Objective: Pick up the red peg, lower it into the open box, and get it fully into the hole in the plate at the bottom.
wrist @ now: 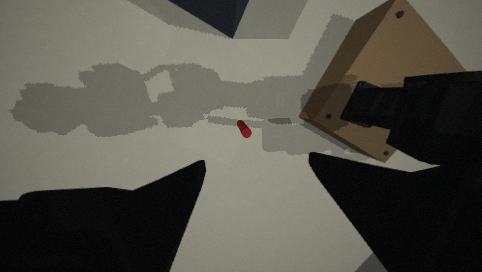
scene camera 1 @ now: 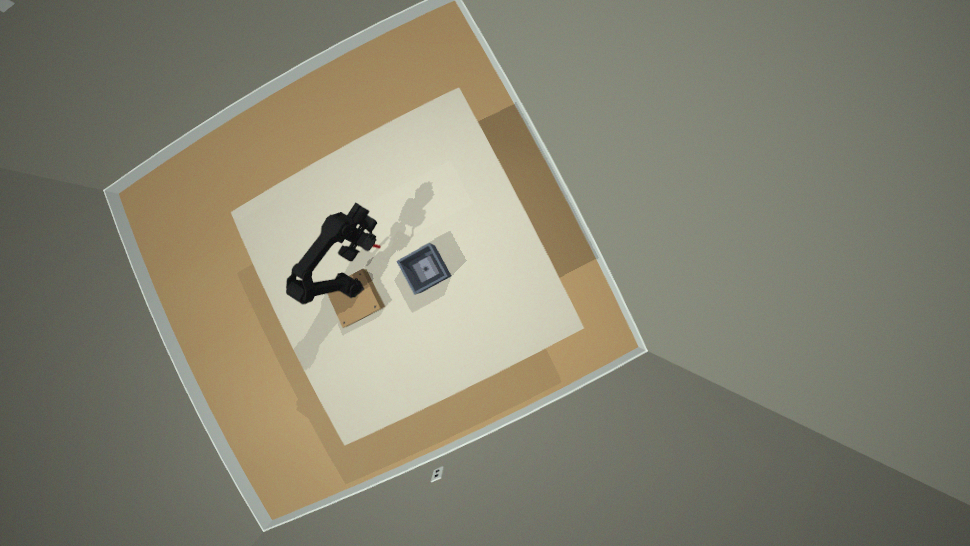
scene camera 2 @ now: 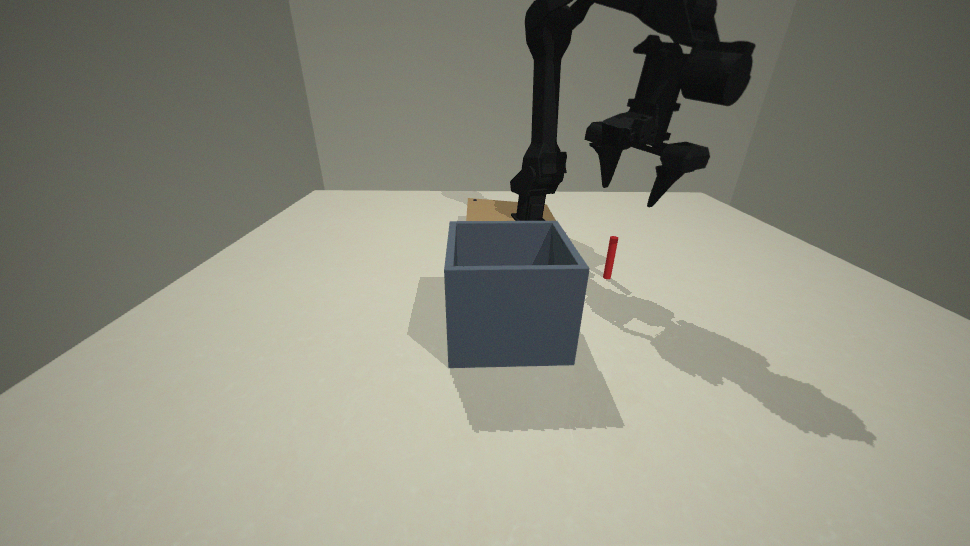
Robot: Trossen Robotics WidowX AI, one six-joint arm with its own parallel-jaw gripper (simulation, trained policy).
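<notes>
Scene camera 2: my gripper (scene camera 2: 626,196), blue box (scene camera 2: 514,290). Wrist view: gripper (wrist: 256,161). Scene camera 1: gripper again (scene camera 1: 364,241).
</notes>
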